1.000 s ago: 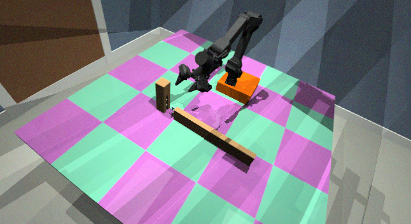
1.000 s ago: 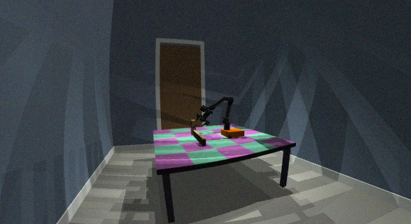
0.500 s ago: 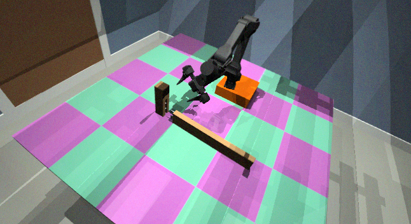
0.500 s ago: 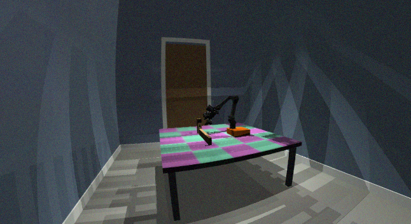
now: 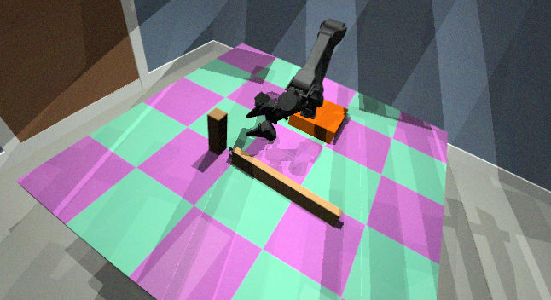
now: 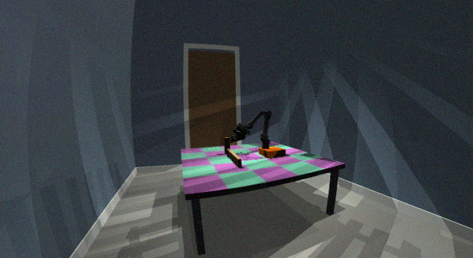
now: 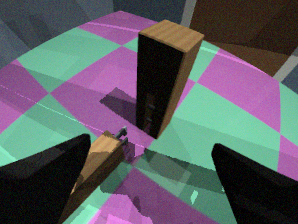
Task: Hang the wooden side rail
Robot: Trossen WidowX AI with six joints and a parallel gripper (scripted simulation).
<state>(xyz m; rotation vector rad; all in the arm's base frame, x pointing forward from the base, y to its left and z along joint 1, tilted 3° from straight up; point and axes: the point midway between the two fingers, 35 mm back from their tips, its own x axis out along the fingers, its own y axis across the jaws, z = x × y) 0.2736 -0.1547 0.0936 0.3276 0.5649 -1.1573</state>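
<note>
Right now my gripper tip is 30 mm short of the wooden headboard post, 100 mm to the left of it and 60 mm above it.
</note>
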